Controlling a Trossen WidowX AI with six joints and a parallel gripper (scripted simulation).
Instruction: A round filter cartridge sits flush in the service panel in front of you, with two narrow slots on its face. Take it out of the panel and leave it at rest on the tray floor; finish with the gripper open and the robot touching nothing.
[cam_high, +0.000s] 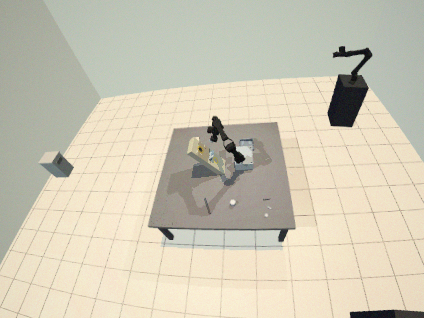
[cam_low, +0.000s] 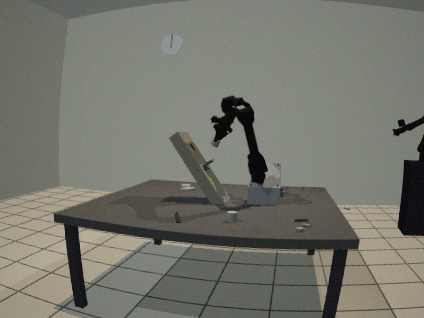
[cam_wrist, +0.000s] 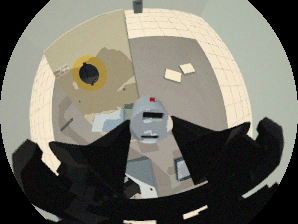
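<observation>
My gripper tip is 31 cm above the grey square tray, 29 cm past it and 22 cm to the left of it. Round my gripper tip: round white filter cartridge (right at my gripper tip).
</observation>
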